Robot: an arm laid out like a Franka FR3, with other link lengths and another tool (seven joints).
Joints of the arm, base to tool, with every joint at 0 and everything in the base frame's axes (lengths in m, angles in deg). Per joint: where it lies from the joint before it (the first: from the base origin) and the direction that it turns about. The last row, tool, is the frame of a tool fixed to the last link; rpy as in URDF.
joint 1: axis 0 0 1 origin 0 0 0.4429
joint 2: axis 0 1 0 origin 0 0 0
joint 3: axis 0 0 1 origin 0 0 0.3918
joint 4: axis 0 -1 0 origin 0.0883 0 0
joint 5: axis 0 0 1 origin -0.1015 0 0.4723
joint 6: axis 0 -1 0 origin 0 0 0
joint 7: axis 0 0 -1 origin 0.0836 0 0
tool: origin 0.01 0.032 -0.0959 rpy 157.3 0 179.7
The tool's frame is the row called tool.
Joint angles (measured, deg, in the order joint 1, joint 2, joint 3, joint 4, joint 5, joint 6, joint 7), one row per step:
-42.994 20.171 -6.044 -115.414 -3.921 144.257 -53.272
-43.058 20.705 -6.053 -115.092 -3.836 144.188 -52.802
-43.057 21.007 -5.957 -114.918 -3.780 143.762 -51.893
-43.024 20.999 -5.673 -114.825 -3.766 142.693 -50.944
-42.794 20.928 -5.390 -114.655 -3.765 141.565 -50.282
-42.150 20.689 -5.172 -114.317 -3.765 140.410 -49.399
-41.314 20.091 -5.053 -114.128 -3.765 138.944 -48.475
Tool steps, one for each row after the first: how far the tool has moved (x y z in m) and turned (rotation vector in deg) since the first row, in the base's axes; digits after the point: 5 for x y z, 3 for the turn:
0.00084 -0.00192 -0.00385 0.227 0.105 -0.590
0.00239 -0.00152 -0.00663 0.692 0.309 -1.466
0.00479 0.00158 -0.00721 1.486 0.774 -2.201
0.00899 0.00611 -0.00646 2.192 1.250 -2.449
0.01705 0.01297 -0.00224 2.658 1.508 -2.557
0.02485 0.02174 0.00475 3.169 1.860 -2.636

